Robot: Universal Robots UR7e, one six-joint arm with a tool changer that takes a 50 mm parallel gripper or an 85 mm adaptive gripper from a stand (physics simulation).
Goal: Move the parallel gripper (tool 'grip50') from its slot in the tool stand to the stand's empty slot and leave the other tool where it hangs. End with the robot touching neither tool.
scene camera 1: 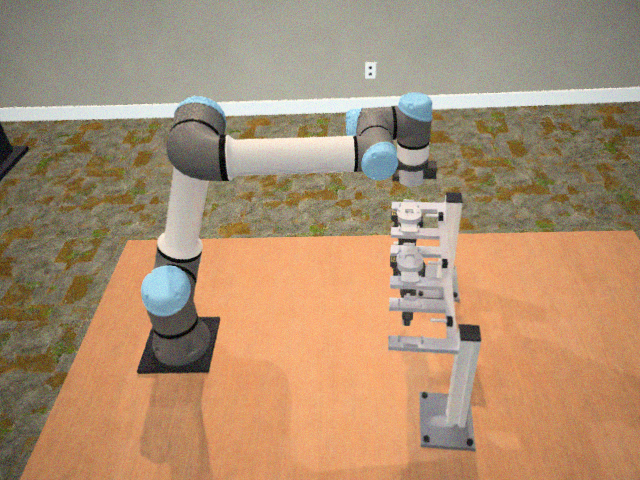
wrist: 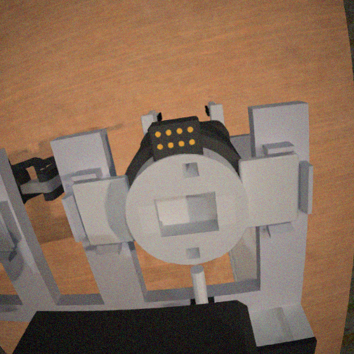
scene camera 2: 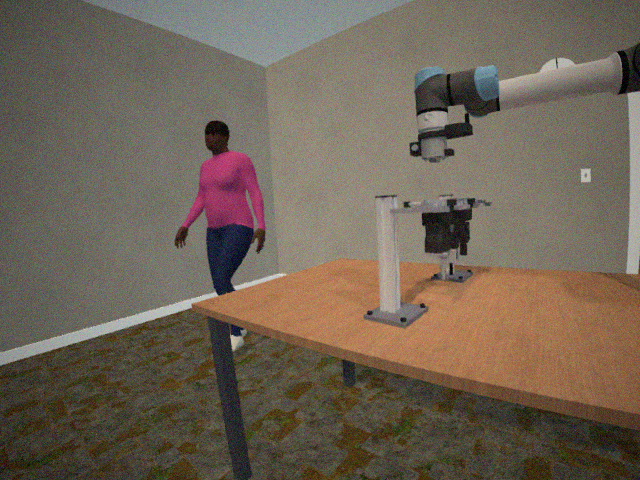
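Where they show: end effector, tool point: (scene camera 2: 434, 158); arm's base, origin of the base link: (scene camera 1: 182, 343).
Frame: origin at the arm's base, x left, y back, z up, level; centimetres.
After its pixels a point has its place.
Note:
The parallel gripper (scene camera 1: 409, 212) (scene camera 2: 436, 232) (wrist: 185, 185) hangs in the far-end slot of the tool stand (scene camera 1: 462, 384) {x -19.9, y -70.9, z 15.0 cm} (scene camera 2: 388, 253) {x 29.2, y -70.3, z 15.8 cm} (wrist: 280, 130). Its round coupling plate and side plates rest between two rails, and its pale fingers stand apart in the wrist view. The arm's bare tool flange (scene camera 1: 410, 178) {x 19.3, y -59.4, z 41.4 cm} (scene camera 2: 433, 149) {x 25.4, y -58.9, z 40.6 cm} is above this slot with a visible gap and carries no tool. The other tool (scene camera 1: 409, 262) {x 4.6, y -59.6, z 27.6 cm} (scene camera 2: 464, 232) {x 2.6, y -58.5, z 18.5 cm} (wrist: 42, 182) hangs in the middle slot; part of its black fingers shows in the wrist view. The near-end slot (scene camera 1: 421, 343) {x -19.5, y -61.5, z 27.2 cm} is empty.
The stand's two posts rise from base plates on the wooden table (scene camera 1: 310, 372) {x -6.7, y -35.6, z -1.2 cm} (scene camera 2: 516, 330) {x 24.1, y -40.7, z -1.2 cm}. The robot base (scene camera 1: 178, 351) {x -6.5, y -1.8, z 4.6 cm} is bolted at the left in scene camera 1. A short locating pin (wrist: 199, 285) points at the coupling plate. A person (scene camera 2: 227, 191) is beyond the table.

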